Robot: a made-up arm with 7 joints. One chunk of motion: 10 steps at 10 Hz.
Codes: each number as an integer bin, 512 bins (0 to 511) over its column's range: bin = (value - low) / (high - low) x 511, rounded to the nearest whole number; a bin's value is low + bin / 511 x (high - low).
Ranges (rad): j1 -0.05..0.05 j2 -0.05..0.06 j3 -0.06..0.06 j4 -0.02..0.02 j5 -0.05..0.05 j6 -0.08..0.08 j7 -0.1..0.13
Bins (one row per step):
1: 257 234 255 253 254 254 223
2: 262 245 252 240 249 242 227
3: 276 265 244 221 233 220 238
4: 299 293 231 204 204 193 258
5: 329 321 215 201 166 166 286
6: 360 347 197 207 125 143 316
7: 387 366 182 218 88 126 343
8: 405 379 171 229 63 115 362
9: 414 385 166 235 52 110 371
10: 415 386 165 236 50 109 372
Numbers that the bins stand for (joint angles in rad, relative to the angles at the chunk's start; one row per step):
1: 0.0003 0.0004 -0.0001 -0.0002 -0.0003 -0.0005 0.0004
2: 0.0013 0.0027 -0.0008 -0.0012 -0.0013 -0.0042 0.0022
3: 0.0040 0.0070 -0.0027 -0.0027 -0.0044 -0.0111 0.0071
4: 0.0085 0.0131 -0.0058 -0.0040 -0.0101 -0.0196 0.0161
5: 0.0144 0.0191 -0.0095 -0.0043 -0.0175 -0.0280 0.0287
6: 0.0205 0.0247 -0.0137 -0.0038 -0.0255 -0.0352 0.0422
7: 0.0257 0.0288 -0.0173 -0.0029 -0.0328 -0.0405 0.0544
8: 0.0293 0.0316 -0.0198 -0.0021 -0.0377 -0.0440 0.0629
9: 0.0310 0.0329 -0.0210 -0.0016 -0.0398 -0.0456 0.0670
10: 0.0312 0.0331 -0.0213 -0.0015 -0.0402 -0.0459 0.0674

